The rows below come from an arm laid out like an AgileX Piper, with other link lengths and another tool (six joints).
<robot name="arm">
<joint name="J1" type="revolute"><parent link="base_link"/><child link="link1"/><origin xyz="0.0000 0.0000 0.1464" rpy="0.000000 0.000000 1.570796"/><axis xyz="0 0 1"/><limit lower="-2.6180" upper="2.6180"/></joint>
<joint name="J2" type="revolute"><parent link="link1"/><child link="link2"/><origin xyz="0.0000 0.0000 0.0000" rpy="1.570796 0.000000 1.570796"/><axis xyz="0 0 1"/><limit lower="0.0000" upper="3.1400"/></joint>
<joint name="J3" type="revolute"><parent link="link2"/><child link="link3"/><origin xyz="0.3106 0.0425 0.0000" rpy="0.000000 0.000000 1.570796"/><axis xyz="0 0 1"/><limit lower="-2.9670" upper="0.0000"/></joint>
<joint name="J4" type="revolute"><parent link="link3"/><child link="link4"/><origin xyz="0.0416 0.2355 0.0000" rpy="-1.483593 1.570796 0.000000"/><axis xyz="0 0 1"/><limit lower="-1.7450" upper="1.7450"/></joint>
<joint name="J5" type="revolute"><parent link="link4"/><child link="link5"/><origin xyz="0.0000 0.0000 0.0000" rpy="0.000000 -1.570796 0.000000"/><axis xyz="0 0 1"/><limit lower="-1.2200" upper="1.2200"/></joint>
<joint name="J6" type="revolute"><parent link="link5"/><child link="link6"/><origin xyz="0.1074 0.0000 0.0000" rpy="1.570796 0.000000 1.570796"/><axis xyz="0 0 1"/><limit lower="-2.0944" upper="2.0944"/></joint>
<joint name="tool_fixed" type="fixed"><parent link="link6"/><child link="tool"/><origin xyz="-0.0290 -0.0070 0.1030" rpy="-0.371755 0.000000 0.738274"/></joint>
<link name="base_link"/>
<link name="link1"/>
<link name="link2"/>
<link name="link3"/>
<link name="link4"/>
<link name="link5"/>
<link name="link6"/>
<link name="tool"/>
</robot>
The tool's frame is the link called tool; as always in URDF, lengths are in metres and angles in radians.
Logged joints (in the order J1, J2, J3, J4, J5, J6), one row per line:
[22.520, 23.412, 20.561, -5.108, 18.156, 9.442]
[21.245, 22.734, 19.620, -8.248, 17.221, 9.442]
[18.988, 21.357, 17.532, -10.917, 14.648, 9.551]
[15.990, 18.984, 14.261, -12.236, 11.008, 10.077]
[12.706, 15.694, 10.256, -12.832, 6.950, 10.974]
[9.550, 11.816, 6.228, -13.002, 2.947, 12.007]
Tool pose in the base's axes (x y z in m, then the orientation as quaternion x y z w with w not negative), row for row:
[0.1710, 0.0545, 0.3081, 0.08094, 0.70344, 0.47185, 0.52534]
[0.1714, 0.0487, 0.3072, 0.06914, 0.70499, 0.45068, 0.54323]
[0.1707, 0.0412, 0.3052, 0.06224, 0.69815, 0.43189, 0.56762]
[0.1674, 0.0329, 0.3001, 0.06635, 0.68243, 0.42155, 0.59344]
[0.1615, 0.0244, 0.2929, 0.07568, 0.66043, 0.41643, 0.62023]
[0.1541, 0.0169, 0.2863, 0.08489, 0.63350, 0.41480, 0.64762]
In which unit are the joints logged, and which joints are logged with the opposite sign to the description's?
The joints are logged in degrees. Opposite sign: J3.
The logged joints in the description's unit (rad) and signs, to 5 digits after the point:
[0.39305, 0.40862, -0.35886, -0.08915, 0.31688, 0.16479]
[0.37080, 0.39678, -0.34243, -0.14395, 0.30056, 0.16479]
[0.33140, 0.37275, -0.30599, -0.19054, 0.25566, 0.16670]
[0.27908, 0.33133, -0.24890, -0.21356, 0.19213, 0.17588]
[0.22176, 0.27391, -0.17900, -0.22396, 0.12130, 0.19153]
[0.16668, 0.20623, -0.10870, -0.22693, 0.05143, 0.20956]

